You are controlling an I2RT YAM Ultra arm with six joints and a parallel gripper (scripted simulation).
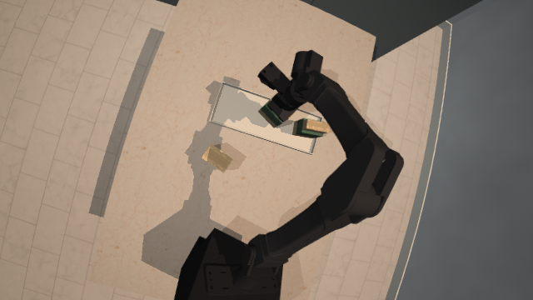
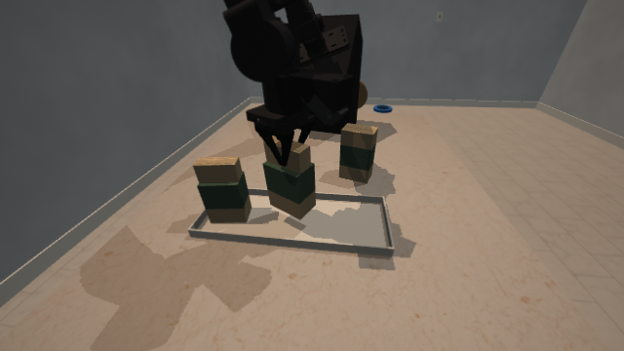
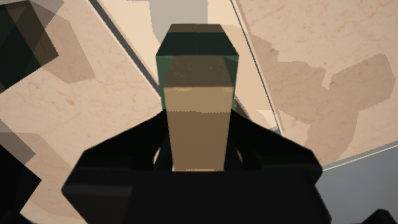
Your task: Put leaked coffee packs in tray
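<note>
Right now my hand is 16 cm above the tray and 1 cm past it.
</note>
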